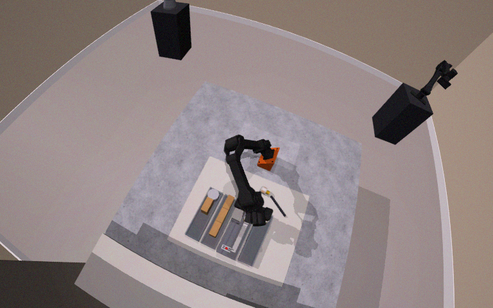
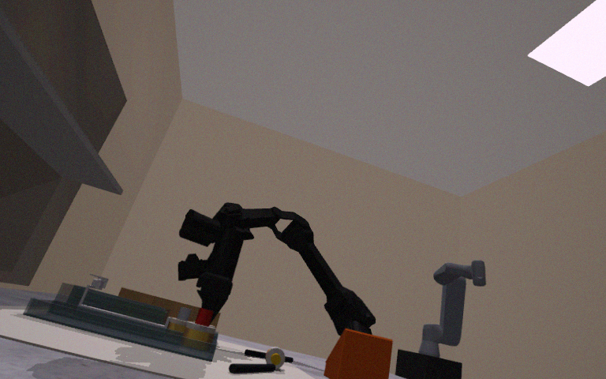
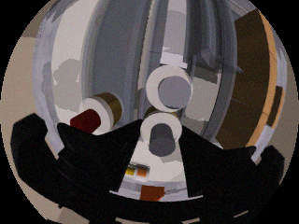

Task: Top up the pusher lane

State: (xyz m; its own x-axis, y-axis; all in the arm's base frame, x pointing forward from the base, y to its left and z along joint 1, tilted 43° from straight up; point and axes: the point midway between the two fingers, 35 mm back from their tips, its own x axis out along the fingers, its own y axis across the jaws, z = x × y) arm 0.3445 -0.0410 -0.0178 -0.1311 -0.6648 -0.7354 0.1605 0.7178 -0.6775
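Now: the lane rack 14 cm ahead of my gripper tip, 5 cm to the right of it and 1 cm below it.
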